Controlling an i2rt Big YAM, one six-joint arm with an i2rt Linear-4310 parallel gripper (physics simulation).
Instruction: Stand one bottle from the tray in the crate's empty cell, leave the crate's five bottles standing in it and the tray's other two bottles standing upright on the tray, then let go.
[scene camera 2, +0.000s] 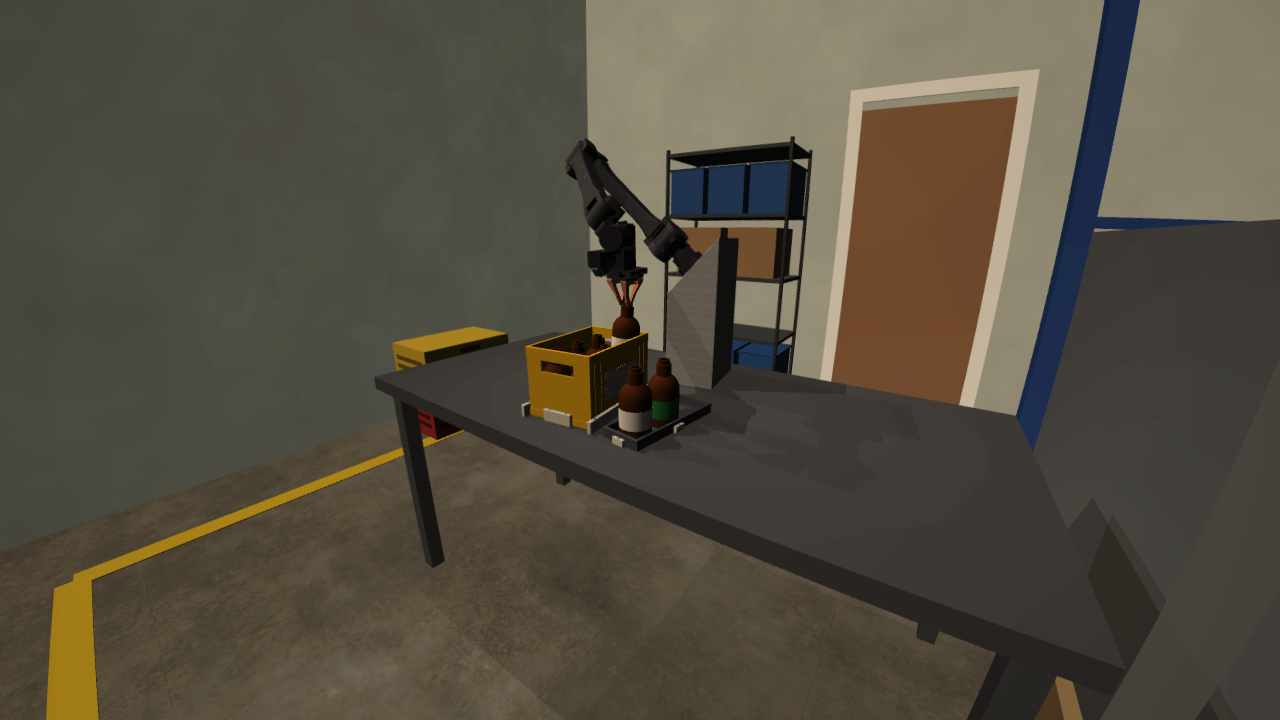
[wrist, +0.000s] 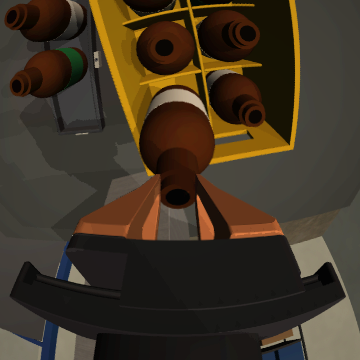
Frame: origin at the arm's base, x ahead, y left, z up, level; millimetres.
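Where they show: gripper, fingertip midpoint: (scene camera 2: 625, 306) (wrist: 177, 181); arm's base, origin of the base link: (scene camera 2: 698, 272).
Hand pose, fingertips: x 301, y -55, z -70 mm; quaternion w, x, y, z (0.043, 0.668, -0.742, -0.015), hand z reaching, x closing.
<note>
Each offset is from my fingertips to the centre of the thing. "pt": to the spot under its first point. Level surfaces: height alone.
My gripper (scene camera 2: 625, 304) (wrist: 177, 181) is shut on the neck of a brown bottle with a white label {2 mm right, 4 mm back, 70 mm down} (scene camera 2: 625, 326) (wrist: 177, 132). The bottle is upright at the crate's end cell on the robot's side, its lower part hidden behind the rim in the scene view. The yellow crate {41 mm right, 95 mm ahead, 163 mm down} (scene camera 2: 559, 386) (wrist: 296, 75) holds other brown bottles; in the wrist view one {0 mm left, 86 mm ahead, 165 mm down} (wrist: 162, 47) stands in the same row and another {92 mm right, 8 mm ahead, 165 mm down} (wrist: 235, 100) in the neighbouring cell. On the dark tray {175 mm left, 98 mm ahead, 238 mm down} (scene camera 2: 696, 412) (wrist: 82, 116) stand a white-labelled bottle {161 mm left, 182 mm ahead, 168 mm down} (scene camera 2: 635, 402) (wrist: 45, 19) and a green-labelled bottle {179 mm left, 96 mm ahead, 168 mm down} (scene camera 2: 664, 386) (wrist: 52, 72).
The crate and tray stand close together on the dark table {251 mm down} (scene camera 2: 805, 483), with small pale brackets {pt 24 mm right, 242 mm ahead, 234 mm down} (scene camera 2: 556, 417) at the crate's foot. The grey robot pedestal (scene camera 2: 696, 331) rises behind the tray. A shelf rack (scene camera 2: 792, 179) stands farther back.
</note>
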